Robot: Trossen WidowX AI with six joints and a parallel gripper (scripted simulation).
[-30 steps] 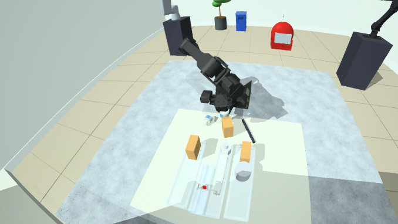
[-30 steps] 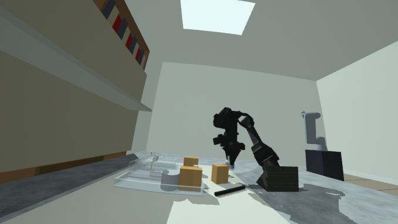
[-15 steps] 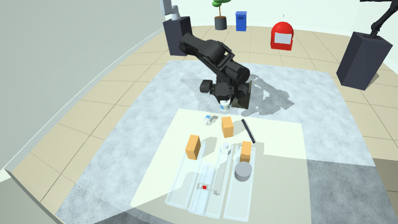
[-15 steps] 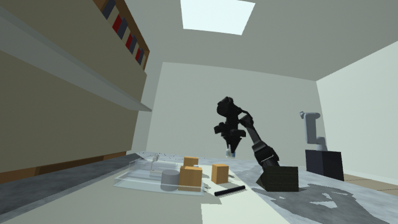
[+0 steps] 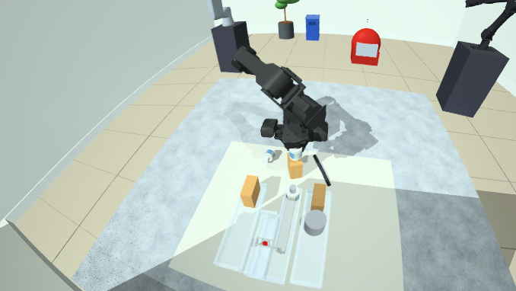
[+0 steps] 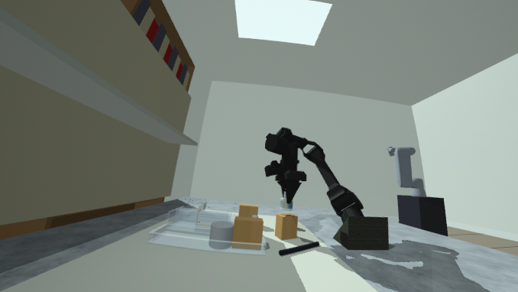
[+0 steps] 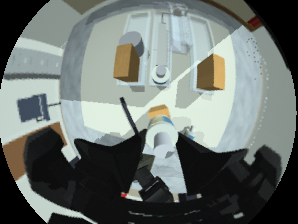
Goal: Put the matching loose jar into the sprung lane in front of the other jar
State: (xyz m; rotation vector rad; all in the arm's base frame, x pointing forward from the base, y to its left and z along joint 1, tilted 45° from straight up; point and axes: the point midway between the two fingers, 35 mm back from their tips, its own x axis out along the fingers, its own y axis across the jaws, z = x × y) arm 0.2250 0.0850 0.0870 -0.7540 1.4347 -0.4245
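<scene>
My gripper tip is now 10 cm above the black rod, 8 cm to the right of it and 4 cm past it. From my gripper tip the other things lie so: red dot (29 cm ahead, 4 cm below, 2 cm to the left); clear pusher lane (25 cm ahead, 9 cm below, 3 cm to the left).
</scene>
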